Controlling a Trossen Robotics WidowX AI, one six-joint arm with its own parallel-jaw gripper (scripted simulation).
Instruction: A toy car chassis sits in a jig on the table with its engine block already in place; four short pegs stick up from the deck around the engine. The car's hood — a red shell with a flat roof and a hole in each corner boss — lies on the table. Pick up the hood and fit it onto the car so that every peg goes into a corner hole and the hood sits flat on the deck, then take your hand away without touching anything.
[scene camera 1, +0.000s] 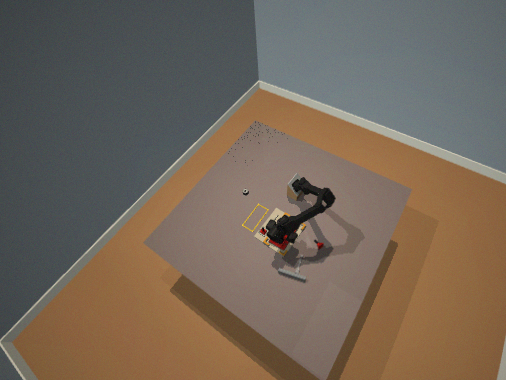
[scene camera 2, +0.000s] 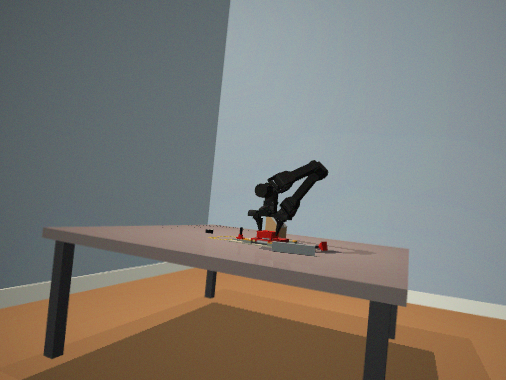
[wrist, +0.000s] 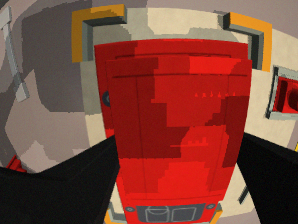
Scene:
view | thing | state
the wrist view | gripper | -
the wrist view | red hood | held by the gripper
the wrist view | pale jig plate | -

